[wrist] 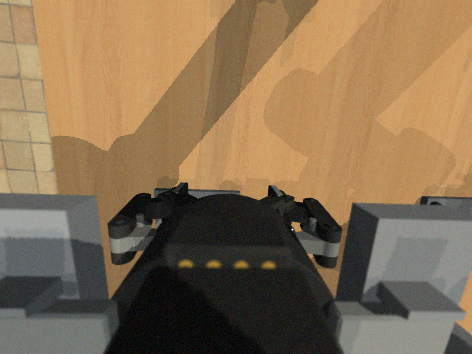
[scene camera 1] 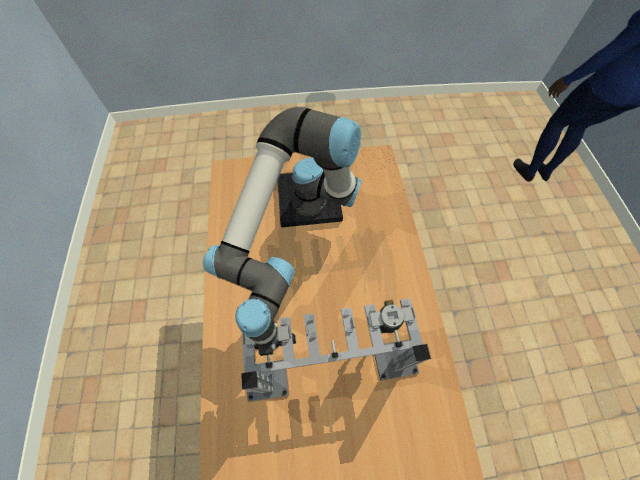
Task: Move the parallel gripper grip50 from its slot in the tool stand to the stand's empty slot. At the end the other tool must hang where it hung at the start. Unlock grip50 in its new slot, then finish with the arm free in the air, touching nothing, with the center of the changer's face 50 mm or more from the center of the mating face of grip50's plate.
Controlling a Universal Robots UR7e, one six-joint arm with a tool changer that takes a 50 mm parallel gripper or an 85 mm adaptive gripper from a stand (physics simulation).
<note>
I see a grip50 parallel gripper (scene camera 1: 390, 318) and a tool stand (scene camera 1: 266, 380).
The tool stand also shows in the wrist view (wrist: 404, 255). The wrist view does not show the grip50 parallel gripper: it is out of frame.
</note>
